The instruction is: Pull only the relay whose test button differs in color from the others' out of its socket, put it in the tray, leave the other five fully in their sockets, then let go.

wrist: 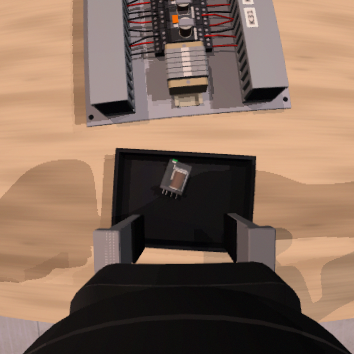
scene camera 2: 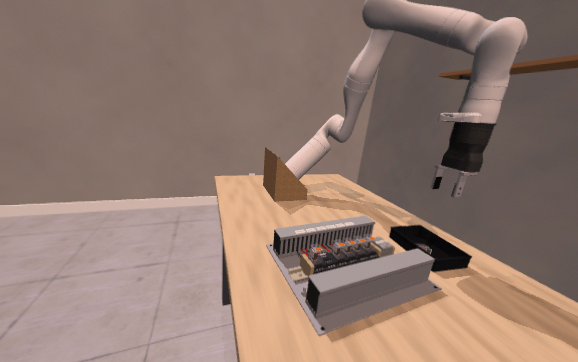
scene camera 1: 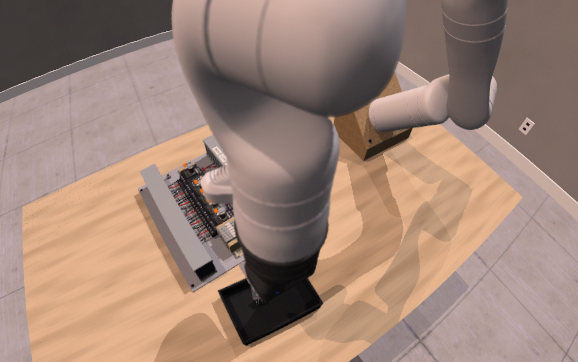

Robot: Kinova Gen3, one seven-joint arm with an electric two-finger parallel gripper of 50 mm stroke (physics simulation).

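Places are measured from the arm's base along level axes (x ahead, y left, z up), in centimetres.
Pixels of known places: gripper, fingertip midpoint: [wrist: 183,231] [scene camera 2: 444,192]; arm's base, link origin: [scene camera 2: 290,172] [scene camera 1: 381,115].
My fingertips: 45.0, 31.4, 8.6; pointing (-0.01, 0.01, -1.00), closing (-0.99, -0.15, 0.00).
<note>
Ahead of a thing's pixels: the offset from my fingertips to its top centre, as dx, dy, dz. "spot": to the spot under its first point.
The relay with the green test button {+1.4, -3.3, -15.4} [wrist: 175,178] [scene camera 2: 426,248] lies on its side in the black tray {+0.1, -1.0, -14.3} [wrist: 185,152] [scene camera 2: 462,262] [scene camera 1: 284,323], its pins showing. My gripper [wrist: 183,231] [scene camera 2: 448,185] is open and empty, above the tray and apart from the relay. In scene camera 1 the arm hides most of the gripper. Relays with orange test buttons stand in the socket row {spot: +7.1, -28.9, -15.1} [scene camera 2: 345,263] [scene camera 1: 197,205] on the grey panel; one orange button {+3.6, -20.9, -10.9} [wrist: 175,19] shows in the wrist view. In scene camera 1 the arm covers part of the row.
Two grey wire ducts {+12.9, -25.2, -11.5} [scene camera 2: 372,280] {-4.4, -29.2, -11.5} [scene camera 2: 325,228] flank the socket row on the panel. A terminal block {+1.8, -16.5, -13.1} [wrist: 186,62] stands at the row's end near the tray. The brown wedge-shaped arm mount [scene camera 2: 285,182] [scene camera 1: 367,137] stands at the far part of the table. A wooden shelf [scene camera 2: 545,66] is on the wall.
</note>
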